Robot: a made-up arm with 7 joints.
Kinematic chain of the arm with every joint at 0, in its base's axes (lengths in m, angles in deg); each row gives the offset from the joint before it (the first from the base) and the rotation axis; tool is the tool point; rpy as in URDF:
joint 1: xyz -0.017 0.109 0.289 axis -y
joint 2: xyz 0.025 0.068 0 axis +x
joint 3: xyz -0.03 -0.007 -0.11 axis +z
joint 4: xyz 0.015 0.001 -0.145 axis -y
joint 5: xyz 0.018 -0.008 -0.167 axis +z
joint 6: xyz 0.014 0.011 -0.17 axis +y
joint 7: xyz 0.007 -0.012 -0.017 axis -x
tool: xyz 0.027 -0.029 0.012 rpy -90 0 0
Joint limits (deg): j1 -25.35..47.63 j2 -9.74..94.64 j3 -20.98..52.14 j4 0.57..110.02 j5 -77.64..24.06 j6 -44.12..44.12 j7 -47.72..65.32
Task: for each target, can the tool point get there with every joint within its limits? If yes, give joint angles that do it. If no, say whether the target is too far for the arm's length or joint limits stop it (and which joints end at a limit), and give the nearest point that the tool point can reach.
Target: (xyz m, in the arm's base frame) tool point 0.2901 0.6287 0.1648
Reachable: yes | joints 6.03 58.96 28.15 46.55 -11.98 25.42 -12.22
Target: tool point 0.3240 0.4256 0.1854
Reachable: yes | joints -0.24 31.28 33.67 95.93 -69.80 23.84 -25.07
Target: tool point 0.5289 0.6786 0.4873
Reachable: no: too far | nearest point 0.3713 0.5816 0.3919 | short by 0.208 m
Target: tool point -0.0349 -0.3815 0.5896
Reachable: no: joint limits stop it (at a limit: joint 1, joint 2, joint 3, joint 4, joint 7) | nearest point 0.2172 -0.0232 0.4561 | short by 0.458 m
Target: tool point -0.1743 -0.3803 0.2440
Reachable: no: joint limits stop it (at a limit: joint 1, joint 2, joint 3, joint 4, joint 6, joint 7) | nearest point 0.1899 -0.0321 0.0938 | short by 0.526 m
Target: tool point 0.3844 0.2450 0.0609
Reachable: yes | joints 6.81 25.57 2.17 81.53 -44.06 -3.87 -35.25
